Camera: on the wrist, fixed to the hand. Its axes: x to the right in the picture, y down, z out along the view.
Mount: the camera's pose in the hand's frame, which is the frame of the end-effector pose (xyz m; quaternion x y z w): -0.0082 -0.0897 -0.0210 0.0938 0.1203 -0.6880 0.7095
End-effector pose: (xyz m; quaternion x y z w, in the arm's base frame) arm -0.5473 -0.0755 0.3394 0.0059 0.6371 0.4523 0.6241
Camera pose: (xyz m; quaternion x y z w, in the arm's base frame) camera -0.5123 -0.1451 0.2896 -0.4300 0.5736 -0.1675 0.6768
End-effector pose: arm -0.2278 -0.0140 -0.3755 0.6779 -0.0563 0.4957 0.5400
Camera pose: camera -0.1899 0.0356 -0.4437 0.5107 0.5379 0.0670 0.6673
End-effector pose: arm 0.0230 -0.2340 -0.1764 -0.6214 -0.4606 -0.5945 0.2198
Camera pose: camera -0.0620 -0.2108 -0.2046 0.0319 0.7836 0.6046 0.1394
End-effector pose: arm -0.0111 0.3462 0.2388 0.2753 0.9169 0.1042 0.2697
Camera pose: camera -0.0572 0.2665 0.2294 -0.4227 0.8821 -0.1645 0.1269
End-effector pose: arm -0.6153 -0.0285 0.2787 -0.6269 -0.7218 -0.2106 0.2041
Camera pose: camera -0.7025 -0.0582 0.2872 0.0963 -0.9386 -0.2976 0.1456
